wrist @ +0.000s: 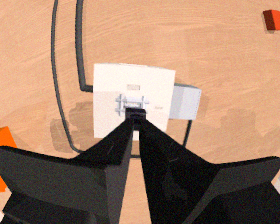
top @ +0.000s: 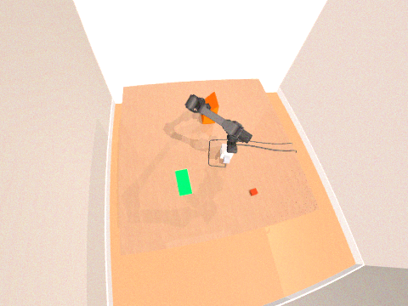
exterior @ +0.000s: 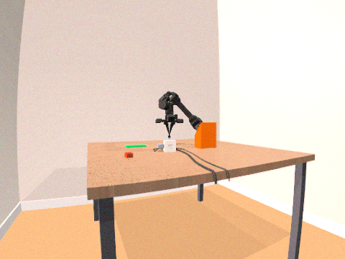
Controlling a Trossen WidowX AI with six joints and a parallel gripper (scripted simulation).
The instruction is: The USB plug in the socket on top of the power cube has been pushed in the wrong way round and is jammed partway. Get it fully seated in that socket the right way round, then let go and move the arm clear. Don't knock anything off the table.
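Now: gripper tip 20 mm above the dark USB plug. Also, from my gripper tip: USB socket 50 mm below; then flat green strip 340 mm to the right, 120 mm below, 110 mm ahead.
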